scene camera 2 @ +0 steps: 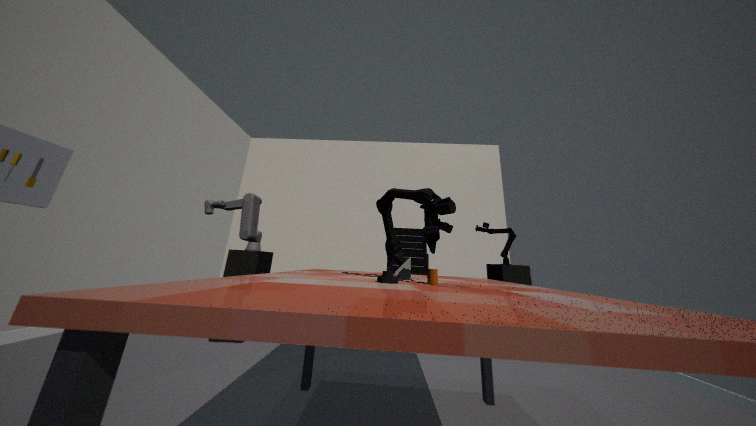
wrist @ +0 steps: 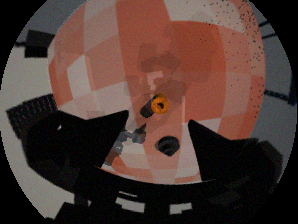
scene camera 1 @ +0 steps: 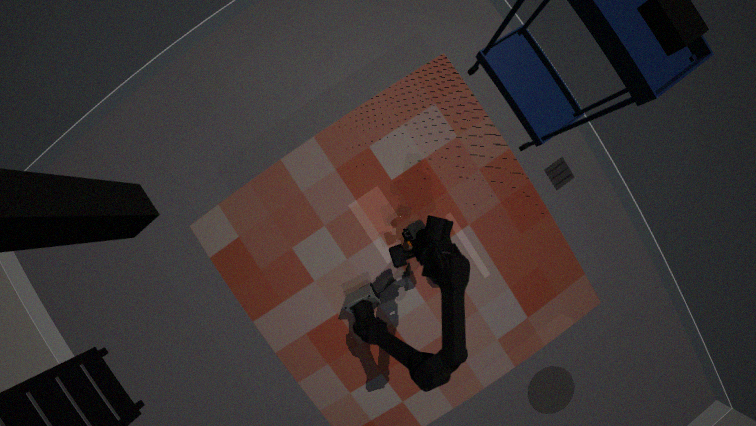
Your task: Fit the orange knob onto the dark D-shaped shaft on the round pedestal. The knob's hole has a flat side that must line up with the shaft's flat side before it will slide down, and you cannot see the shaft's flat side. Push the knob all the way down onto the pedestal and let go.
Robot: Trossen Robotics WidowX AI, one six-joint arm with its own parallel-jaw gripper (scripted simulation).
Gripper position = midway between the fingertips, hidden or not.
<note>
The gripper [scene camera 1: 414,243] is open, with nothing in its grasp.
The gripper is seen too in the wrist view [wrist: 159,118].
</note>
